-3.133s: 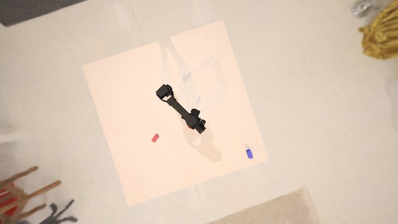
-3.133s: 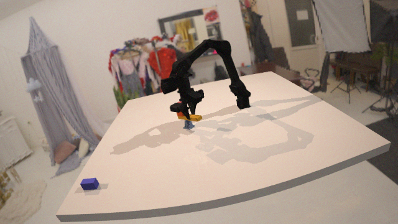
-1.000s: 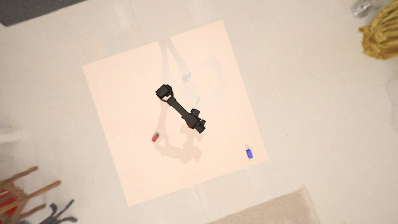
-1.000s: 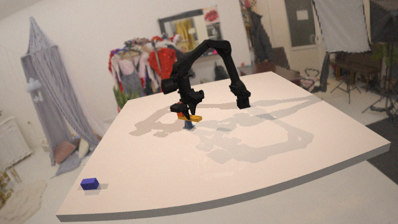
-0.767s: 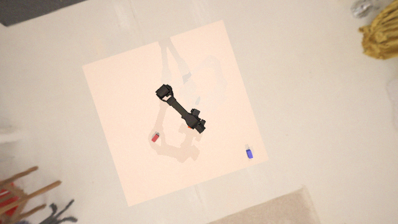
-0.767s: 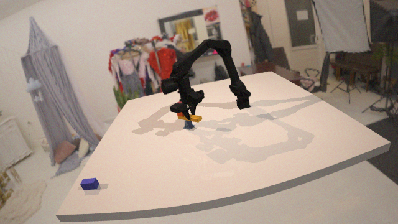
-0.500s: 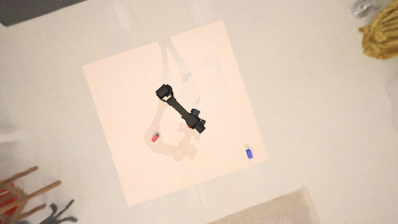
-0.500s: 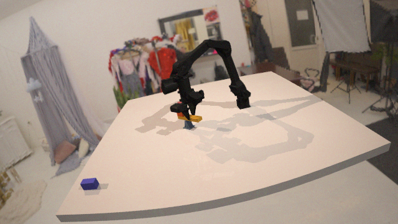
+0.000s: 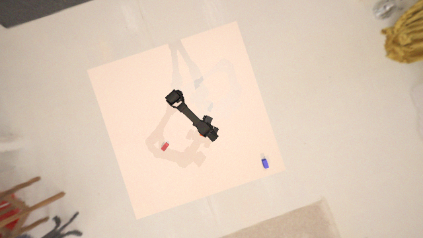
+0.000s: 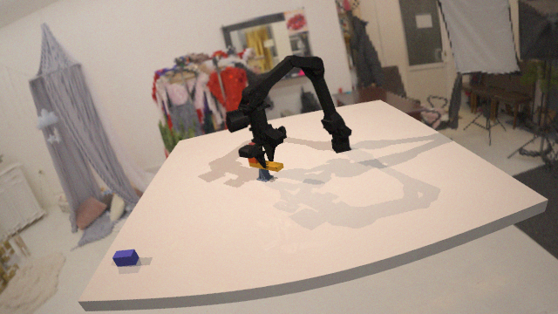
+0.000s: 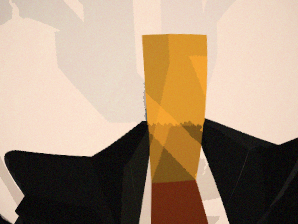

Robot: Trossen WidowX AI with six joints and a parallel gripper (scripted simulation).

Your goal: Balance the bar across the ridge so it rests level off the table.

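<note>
Now: gripper tip 30 mm short of the bar, 20 mm to the left of it and 20 mm below it. Round my gripper tip: red block: 60 mm ahead, 380 mm to the right, 50 mm below; then blue block: 440 mm ahead, 360 mm to the left, 40 mm below.
</note>
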